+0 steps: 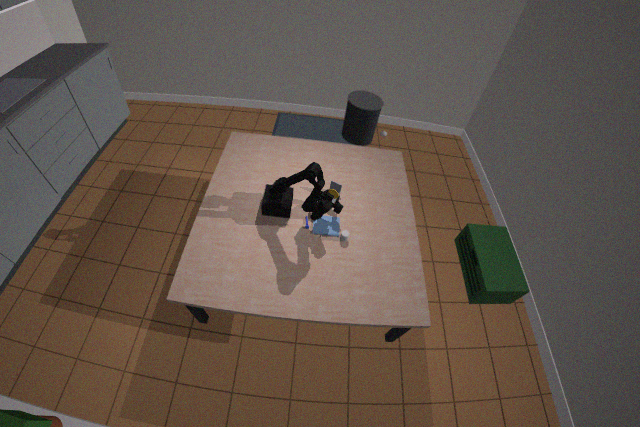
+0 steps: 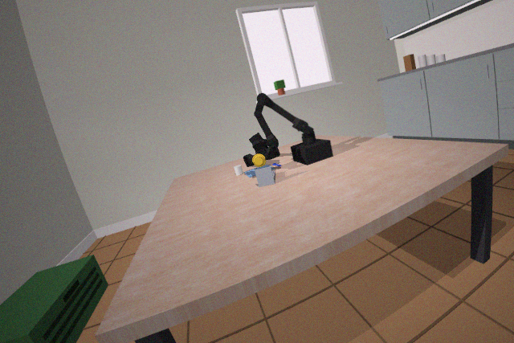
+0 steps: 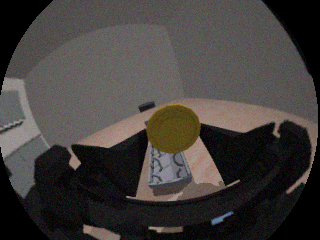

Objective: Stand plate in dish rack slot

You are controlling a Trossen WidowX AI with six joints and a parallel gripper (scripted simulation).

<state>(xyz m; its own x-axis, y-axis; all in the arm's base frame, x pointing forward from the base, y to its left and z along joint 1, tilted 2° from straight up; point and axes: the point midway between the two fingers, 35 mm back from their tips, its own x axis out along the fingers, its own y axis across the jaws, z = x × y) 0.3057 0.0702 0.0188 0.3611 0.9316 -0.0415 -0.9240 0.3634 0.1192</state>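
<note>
My gripper tip is now 7 cm above the grey dish rack, 3 cm to the right of it and 1 cm past it. From my gripper tip the other things lie so: yellow plate 1 cm to the right; then small blue utensil 19 cm to the right, 12 cm behind, 9 cm below; then light blue mat 17 cm to the right, 9 cm below, 1 cm behind.
</note>
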